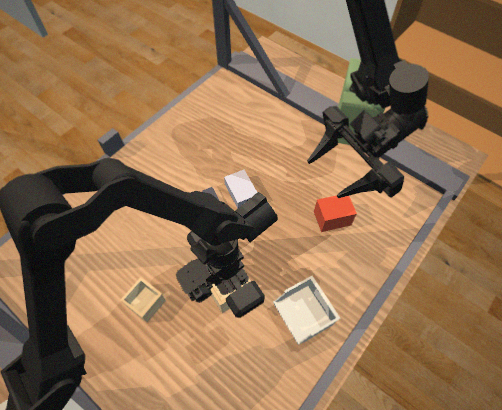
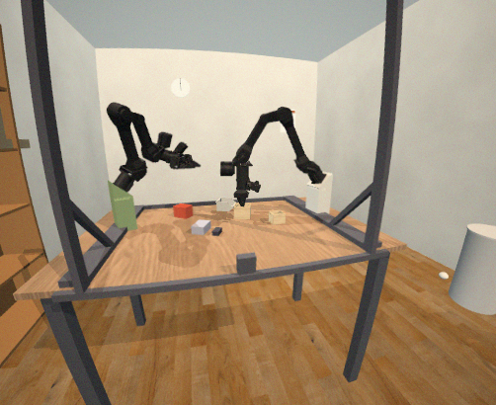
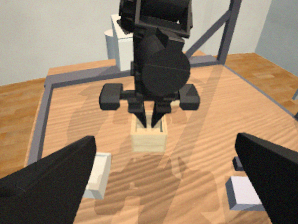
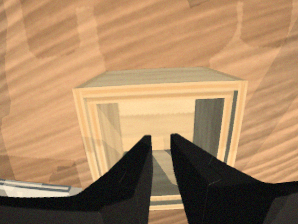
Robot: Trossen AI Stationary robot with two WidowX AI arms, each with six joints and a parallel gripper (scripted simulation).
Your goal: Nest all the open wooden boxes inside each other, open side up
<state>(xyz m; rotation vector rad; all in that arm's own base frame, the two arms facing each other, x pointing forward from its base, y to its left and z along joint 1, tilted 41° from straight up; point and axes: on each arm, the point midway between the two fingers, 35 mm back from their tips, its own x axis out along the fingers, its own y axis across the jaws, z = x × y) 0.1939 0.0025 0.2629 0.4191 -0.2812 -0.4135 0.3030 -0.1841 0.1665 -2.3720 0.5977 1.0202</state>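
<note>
The medium tan wooden box is 60 mm below my right hand. Also, from my right hand: small tan wooden box 130 mm to the right, 110 mm behind, 70 mm below; white box 160 mm ahead, 60 mm to the left, 50 mm below; small dark block 180 mm behind, 140 mm to the left, 70 mm below.
</note>
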